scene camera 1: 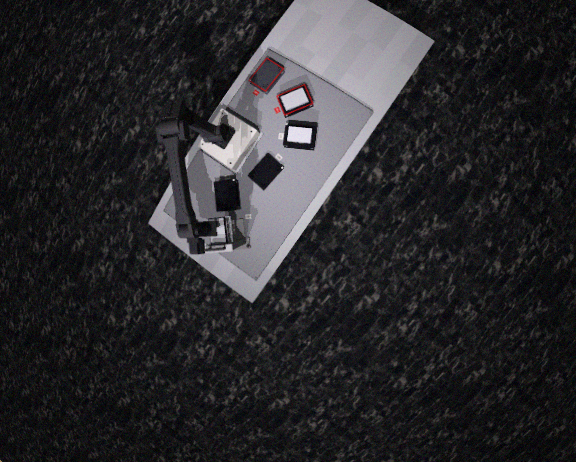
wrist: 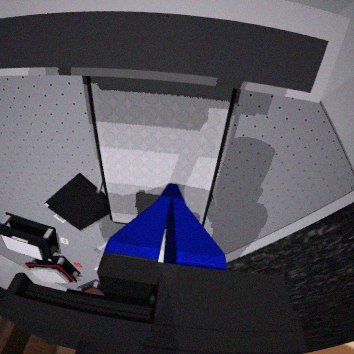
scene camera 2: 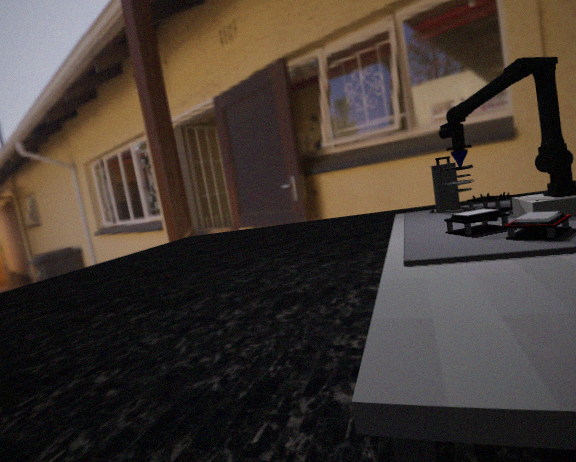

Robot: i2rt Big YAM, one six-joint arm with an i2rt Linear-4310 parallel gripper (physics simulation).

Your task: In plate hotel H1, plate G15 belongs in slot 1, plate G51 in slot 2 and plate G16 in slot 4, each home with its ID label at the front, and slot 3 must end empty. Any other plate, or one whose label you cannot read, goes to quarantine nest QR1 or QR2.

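Seen in the pictures: gripper, fingertip midpoint: (scene camera 1: 214, 228) (wrist: 171, 189) (scene camera 2: 460, 166); arm's base, link origin: (scene camera 1: 223, 136) (scene camera 2: 562, 194).
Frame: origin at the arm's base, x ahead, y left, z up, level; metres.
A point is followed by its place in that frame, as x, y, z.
Plate hotel H1 (scene camera 2: 444, 187) @[0.348, -0.436, 0.065] is a grey upright tower with thin shelves on one side. In the wrist view, a pale plate with round wells (wrist: 150, 132) @[0.308, -0.422, 0.160] lies between two dark rails; its ID is not readable. My gripper (scene camera 2: 460, 165) @[0.269, -0.397, 0.161] (wrist: 171, 189) @[0.269, -0.397, 0.161] is shut and empty, its blue fingertips pointing down just above the shelf side of the hotel; contact cannot be told. A white plate (scene camera 1: 300, 135) @[0.354, 0.208, 0.004] (scene camera 2: 475, 215) @[0.359, 0.260, -0.001] (wrist: 22, 246) @[0.346, 0.199, 0.003] sits on a black nest. Another white plate (scene camera 1: 295, 99) @[0.225, 0.362, -0.007] (scene camera 2: 537, 217) @[0.231, 0.402, -0.007] (wrist: 47, 273) @[0.228, 0.337, -0.007] sits on a red-edged nest. A second red-edged nest (scene camera 1: 266, 74) @[0.004, 0.413, -0.021] shows no plate. The lower slots are unclear.
The hotel's dark handle bar (wrist: 160, 47) @[0.329, -0.469, 0.222] crosses the top of the wrist view. Two dark rectangular nests (scene camera 1: 266, 171) @[0.291, -0.039, -0.049] (scene camera 1: 227, 193) @[0.183, -0.247, -0.001] lie between the hotel and the plates. The white arm base (scene camera 1: 242, 142) @[0.109, 0.024, 0.000] stands near the grey mat's long edge.
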